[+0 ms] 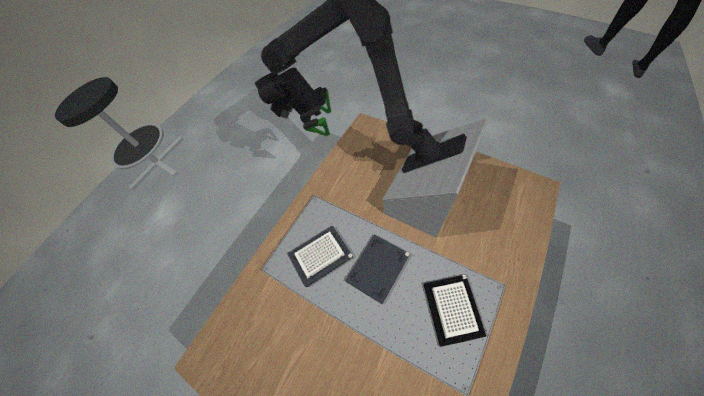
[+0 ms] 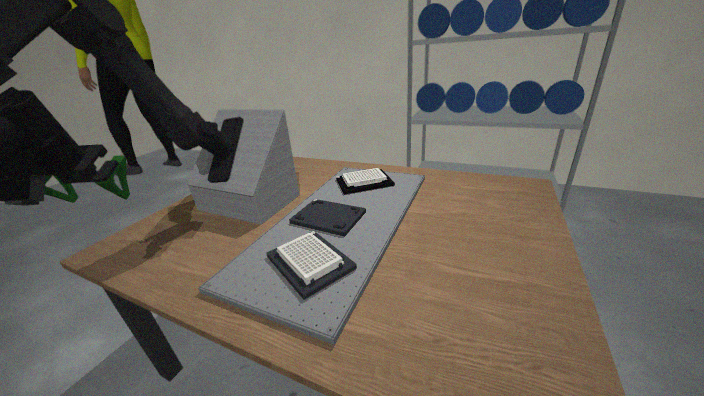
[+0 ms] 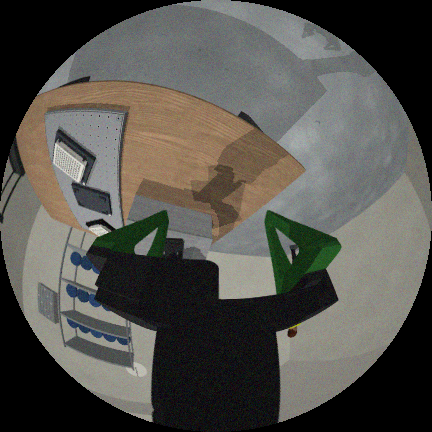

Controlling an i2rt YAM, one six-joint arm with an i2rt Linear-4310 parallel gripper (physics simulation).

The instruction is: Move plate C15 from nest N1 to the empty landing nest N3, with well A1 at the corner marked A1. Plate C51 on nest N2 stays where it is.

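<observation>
One white well plate (image 1: 320, 254) (image 2: 310, 257) (image 3: 70, 161) sits on a slate nest (image 1: 298, 267) (image 2: 349, 266) at one end of the grey board. Another white plate (image 1: 456, 310) (image 2: 364, 176) (image 3: 98, 230) sits on a black nest (image 1: 435, 315) (image 2: 367, 189) at the other end. Plate and nest labels are not readable, so I cannot tell which is C15. The empty landing nest N3 (image 1: 377, 269) (image 2: 327, 217) (image 3: 92, 198) lies between them, with a pale corner mark. My gripper (image 1: 328, 123) (image 2: 101, 199) (image 3: 216, 215) is open and empty, high up and well away from the plates.
The perforated board (image 1: 400, 320) (image 2: 235, 285) (image 3: 107, 125) lies on the wooden table (image 1: 260, 320) (image 2: 475, 280) (image 3: 170, 130). A grey wedge-shaped arm base (image 1: 420, 212) (image 2: 275, 185) stands beside it. A stool (image 1: 87, 102), a shelf rack (image 2: 409, 100) and a person (image 2: 117, 90) stand beyond the table.
</observation>
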